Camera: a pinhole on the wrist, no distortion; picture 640 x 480 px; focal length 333.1 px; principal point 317.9 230.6 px. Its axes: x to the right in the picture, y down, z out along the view. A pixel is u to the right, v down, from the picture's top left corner.
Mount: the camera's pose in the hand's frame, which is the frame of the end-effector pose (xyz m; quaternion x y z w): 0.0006 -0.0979 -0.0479 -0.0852 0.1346 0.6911 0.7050
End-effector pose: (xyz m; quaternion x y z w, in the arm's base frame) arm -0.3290 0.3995 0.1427 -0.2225 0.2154 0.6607 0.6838
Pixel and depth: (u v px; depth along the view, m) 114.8 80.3 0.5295
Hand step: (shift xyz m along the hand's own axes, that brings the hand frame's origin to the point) 0.2743 -0.2502 0.5383
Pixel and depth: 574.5 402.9 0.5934
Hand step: -0.2589 0.5280 0.3950
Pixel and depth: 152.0 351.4 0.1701
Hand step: -0.0494 -0.1246 0.1437
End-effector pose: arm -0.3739 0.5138 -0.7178 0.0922 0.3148 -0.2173 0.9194
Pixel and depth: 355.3 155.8 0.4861
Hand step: 0.1449 0.0996 0.3895
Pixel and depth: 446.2 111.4 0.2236
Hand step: 0.0972 0.0501 0.1326
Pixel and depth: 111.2 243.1 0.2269
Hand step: 0.0072 -0.1621 0.2113
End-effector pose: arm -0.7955 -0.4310 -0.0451 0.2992 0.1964 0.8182 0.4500
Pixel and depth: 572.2 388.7 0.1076
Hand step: -0.0419 0.0148 0.0323
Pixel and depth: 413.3 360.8 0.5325
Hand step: -0.1673 0.2165 0.4244
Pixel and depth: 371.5 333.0 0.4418
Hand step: -0.1024 0.1091 0.3586
